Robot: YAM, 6 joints.
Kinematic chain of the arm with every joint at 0, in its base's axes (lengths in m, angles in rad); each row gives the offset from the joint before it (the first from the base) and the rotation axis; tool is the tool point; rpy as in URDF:
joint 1: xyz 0 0 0.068 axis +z
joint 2: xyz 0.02 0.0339 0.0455 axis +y
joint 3: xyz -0.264 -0.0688 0 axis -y
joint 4: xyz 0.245 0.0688 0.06 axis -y
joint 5: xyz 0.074 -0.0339 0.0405 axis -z
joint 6: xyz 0.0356 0 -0.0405 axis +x
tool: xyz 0 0 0 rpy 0 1.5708 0
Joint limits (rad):
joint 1: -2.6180..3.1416
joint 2: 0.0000..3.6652
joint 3: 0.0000..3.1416
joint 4: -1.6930..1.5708
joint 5: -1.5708..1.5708
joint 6: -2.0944..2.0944
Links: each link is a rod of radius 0.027 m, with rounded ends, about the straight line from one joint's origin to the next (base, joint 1, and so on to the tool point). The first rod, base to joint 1, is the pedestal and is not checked.
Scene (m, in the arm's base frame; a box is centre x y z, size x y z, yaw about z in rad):
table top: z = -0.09
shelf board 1: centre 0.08 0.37 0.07 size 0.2 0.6 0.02 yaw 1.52
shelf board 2: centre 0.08 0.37 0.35 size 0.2 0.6 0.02 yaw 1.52
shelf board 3: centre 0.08 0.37 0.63 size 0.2 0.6 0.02 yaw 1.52
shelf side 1: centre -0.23 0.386 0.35 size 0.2 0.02 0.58 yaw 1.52
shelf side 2: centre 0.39 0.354 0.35 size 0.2 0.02 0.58 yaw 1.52
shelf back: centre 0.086 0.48 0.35 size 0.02 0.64 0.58 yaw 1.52
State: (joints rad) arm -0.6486 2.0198 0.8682 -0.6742 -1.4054 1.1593
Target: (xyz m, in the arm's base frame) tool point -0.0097 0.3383 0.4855
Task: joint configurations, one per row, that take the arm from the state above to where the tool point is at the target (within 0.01 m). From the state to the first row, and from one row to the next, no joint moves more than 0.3 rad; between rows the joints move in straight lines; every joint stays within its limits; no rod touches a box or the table.
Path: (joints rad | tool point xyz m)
1: -0.5933 1.7301 0.8642 -0.6089 -1.3925 1.1364 | 0.2468 -0.1242 0.1465
2: -0.5380 1.4403 0.8602 -0.5435 -1.3797 1.1134 | 0.2398 -0.1024 0.2183
3: -0.4828 1.1506 0.8562 -0.4782 -1.3668 1.0905 | 0.2131 -0.0723 0.2842
4: -0.4275 0.8608 0.8522 -0.4129 -1.3539 1.0675 | 0.1672 -0.0380 0.3382
5: -0.1527 0.9688 0.9951 -0.4008 -1.3576 1.0806 | 0.1928 0.0055 0.3677
6: 0.1221 1.0767 1.1381 -0.3887 -1.3614 1.0937 | 0.2069 0.0605 0.3947
7: 0.3969 1.1847 1.2810 -0.3766 -1.3651 1.1068 | 0.2049 0.1237 0.4189
8: 0.6716 1.2926 1.4240 -0.3645 -1.3688 1.1200 | 0.1830 0.1900 0.4402
9: 0.9464 1.4006 1.5669 -0.3524 -1.3725 1.1331 | 0.1392 0.2529 0.4584
10: 1.2212 1.5086 1.7099 -0.3403 -1.3762 1.1462 | 0.0740 0.3049 0.4736
11: 1.4960 1.6165 1.8528 -0.3282 -1.3800 1.1593 | -0.0097 0.3383 0.4855

